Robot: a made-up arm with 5 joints. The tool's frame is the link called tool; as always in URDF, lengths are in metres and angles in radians. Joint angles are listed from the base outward.
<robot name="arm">
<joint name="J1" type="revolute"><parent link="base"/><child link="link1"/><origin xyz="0.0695 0 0.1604" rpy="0 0 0"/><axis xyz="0 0 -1"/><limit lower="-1.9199" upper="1.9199"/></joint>
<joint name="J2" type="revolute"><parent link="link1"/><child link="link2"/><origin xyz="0.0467 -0.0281 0.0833" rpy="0 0 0"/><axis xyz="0 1 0"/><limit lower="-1.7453" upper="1.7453"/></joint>
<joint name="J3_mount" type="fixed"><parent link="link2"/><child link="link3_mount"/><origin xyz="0.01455 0 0.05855" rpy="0 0 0"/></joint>
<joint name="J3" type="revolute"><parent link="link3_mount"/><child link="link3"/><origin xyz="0.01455 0 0.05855" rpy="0 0 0"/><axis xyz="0 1 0"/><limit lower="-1.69" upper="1.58"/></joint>
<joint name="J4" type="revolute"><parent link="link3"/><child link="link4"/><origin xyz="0.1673 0 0.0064" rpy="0 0 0"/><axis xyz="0 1 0"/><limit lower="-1.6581" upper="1.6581"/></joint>
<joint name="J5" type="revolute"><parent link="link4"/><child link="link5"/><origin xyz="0.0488 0.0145 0" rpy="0 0 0"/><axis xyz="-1 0 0"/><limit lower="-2.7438" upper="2.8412"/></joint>
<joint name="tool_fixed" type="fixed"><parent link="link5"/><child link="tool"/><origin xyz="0 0 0" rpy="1.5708 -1.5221 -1.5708"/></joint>
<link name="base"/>
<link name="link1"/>
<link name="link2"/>
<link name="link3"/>
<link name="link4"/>
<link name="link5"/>
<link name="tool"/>
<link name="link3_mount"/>
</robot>
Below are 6 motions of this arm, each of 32 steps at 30 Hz.
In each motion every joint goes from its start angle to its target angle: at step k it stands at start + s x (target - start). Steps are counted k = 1, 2, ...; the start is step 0. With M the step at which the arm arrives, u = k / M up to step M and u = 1 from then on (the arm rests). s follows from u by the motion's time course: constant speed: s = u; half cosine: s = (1 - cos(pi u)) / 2; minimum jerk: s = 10 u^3 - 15 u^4 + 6 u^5.
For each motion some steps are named. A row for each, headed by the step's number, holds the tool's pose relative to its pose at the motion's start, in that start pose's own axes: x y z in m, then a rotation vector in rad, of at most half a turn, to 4 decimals.
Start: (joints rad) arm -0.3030 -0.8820 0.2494 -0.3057 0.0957
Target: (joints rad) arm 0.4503 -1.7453 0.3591 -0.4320 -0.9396
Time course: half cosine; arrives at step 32
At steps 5, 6, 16, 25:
5: 0.0117 -0.0060 0.0046 -0.0262 -0.0515 -0.0246
6: 0.0168 -0.0083 0.0068 -0.0359 -0.0740 -0.0346
16: 0.0929 -0.0159 0.0556 -0.0572 -0.4551 -0.1607
25: 0.1373 0.0219 0.1110 0.1471 -0.7401 -0.2090

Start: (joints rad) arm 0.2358 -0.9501 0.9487 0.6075 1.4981
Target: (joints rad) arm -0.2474 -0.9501 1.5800 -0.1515 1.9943
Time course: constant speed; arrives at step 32
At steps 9, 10, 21, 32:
9: 0.0209 0.0260 -0.0158 -0.0300 -0.1150 0.2148
10: 0.0231 0.0292 -0.0172 -0.0343 -0.1277 0.2384
21: 0.0449 0.0665 -0.0257 -0.0950 -0.2668 0.4931
32: 0.0591 0.1063 -0.0243 -0.1802 -0.4032 0.7378

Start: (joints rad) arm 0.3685 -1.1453 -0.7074 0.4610 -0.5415
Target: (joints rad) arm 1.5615 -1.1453 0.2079 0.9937 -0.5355
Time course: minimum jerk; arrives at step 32
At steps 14, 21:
14: -0.0667 -0.0377 -0.0104 -0.4738 0.3404 0.4186
21: -0.0781 -0.1059 0.0172 -1.1202 0.5001 0.7213

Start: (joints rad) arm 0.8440 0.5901 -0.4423 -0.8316 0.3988
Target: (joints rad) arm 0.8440 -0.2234 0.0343 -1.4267 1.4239
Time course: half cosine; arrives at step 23
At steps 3, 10, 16, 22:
3: 0.0071 -0.0026 -0.0013 -0.0140 -0.0360 0.0424
10: 0.0681 -0.0249 -0.0033 -0.1967 -0.3178 0.4035
16: 0.1301 -0.0475 0.0132 -0.5165 -0.5498 0.7707
22: 0.1593 -0.0582 0.0289 -0.7327 -0.6304 0.9436

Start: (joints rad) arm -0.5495 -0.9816 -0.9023 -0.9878 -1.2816
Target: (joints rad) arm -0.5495 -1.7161 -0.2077 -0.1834 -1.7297
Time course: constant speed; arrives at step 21
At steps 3, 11, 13, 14, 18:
3: 0.0015 0.0061 -0.0067 -0.1069 0.0226 -0.0640
11: 0.0062 0.0253 -0.0157 -0.3983 0.0493 -0.2316
13: 0.0075 0.0307 -0.0159 -0.4723 0.0482 -0.2722
14: 0.0082 0.0334 -0.0157 -0.5094 0.0466 -0.2922
18: 0.0110 0.0448 -0.0128 -0.6584 0.0319 -0.3702

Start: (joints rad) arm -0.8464 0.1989 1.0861 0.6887 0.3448
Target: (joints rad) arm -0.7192 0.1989 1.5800 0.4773 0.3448
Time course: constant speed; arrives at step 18
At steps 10, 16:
10: -0.0464 0.0082 -0.0253 0.0771 0.1405 -0.0627
16: -0.0758 0.0174 -0.0346 0.1279 0.2232 -0.0979

